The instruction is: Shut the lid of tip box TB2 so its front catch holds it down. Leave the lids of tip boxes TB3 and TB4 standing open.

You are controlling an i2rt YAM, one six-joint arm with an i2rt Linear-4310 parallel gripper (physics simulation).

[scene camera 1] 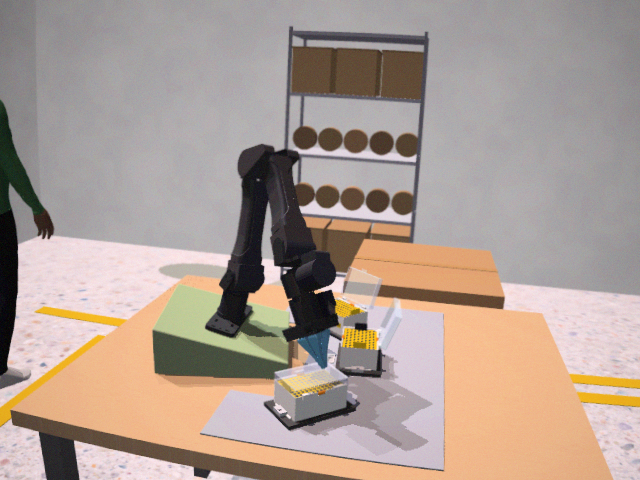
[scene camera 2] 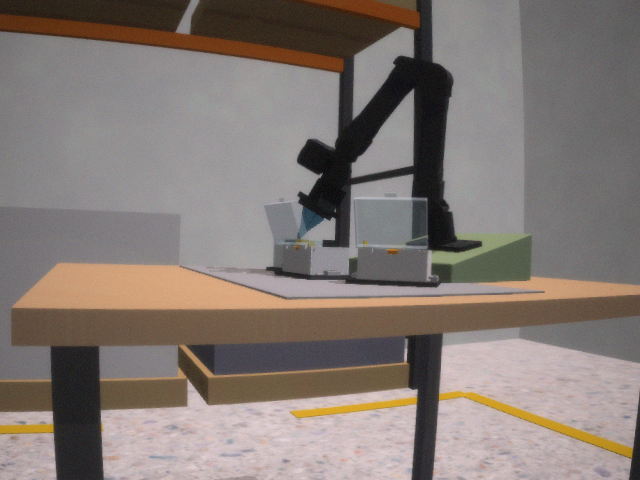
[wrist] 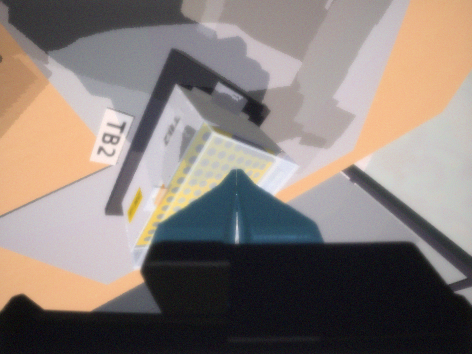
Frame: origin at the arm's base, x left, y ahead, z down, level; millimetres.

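Seen in the pictures: gripper, fingertip midpoint: (scene camera 1: 324, 368) (scene camera 2: 298, 238) (wrist: 236, 177); arm's base at its link origin: (scene camera 1: 229, 318) (scene camera 2: 442, 246).
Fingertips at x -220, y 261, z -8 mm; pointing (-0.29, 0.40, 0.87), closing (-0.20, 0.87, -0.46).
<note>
Offsets run from my fingertips to a thing's top centre. "pt": to the spot under its first point. Level surfaces: height alone.
Tip box TB2 @(dx -23, dy -30, dz +0 mm) (scene camera 1: 310, 405) (wrist: 162, 145) stands on a dark base, its clear lid @(pt dx -50, dy -63, dz +1 mm) (scene camera 1: 289, 376) lying down over the yellow tips. Its orange catch (scene camera 1: 321, 391) (wrist: 160, 194) shows on a side wall; whether it grips the lid I cannot tell. My gripper (scene camera 1: 324, 366) (scene camera 2: 298, 237) (wrist: 236, 177) is shut and empty, fingertips at or just above the lid. In scene camera 2, TB2 is mostly hidden. The other two boxes, numbers unreadable, have open lids: the middle box @(dx +206, dy +48, dz +12 mm) (scene camera 1: 359, 359) (scene camera 2: 330, 260) with its lid @(pt dx +237, dy +130, dz -16 mm) (scene camera 1: 391, 322) (scene camera 2: 281, 222), the far box @(dx +385, dy -13, dz +12 mm) (scene camera 1: 356, 320) (scene camera 2: 392, 268) with its lid (scene camera 1: 361, 287) (scene camera 2: 391, 222).
A green wedge (scene camera 1: 222, 356) (scene camera 2: 491, 258) carries the arm's base beside the grey mat @(dz +78 mm) (scene camera 1: 248, 418) (scene camera 2: 336, 291). The middle and far boxes' raised lids stand near the arm. A white TB2 card @(pt dx +21, dy -63, dz +76 mm) (wrist: 112, 136) lies beside TB2's base. The wooden table @(dz +81 mm) (scene camera 1: 491, 387) extends beyond the mat.
</note>
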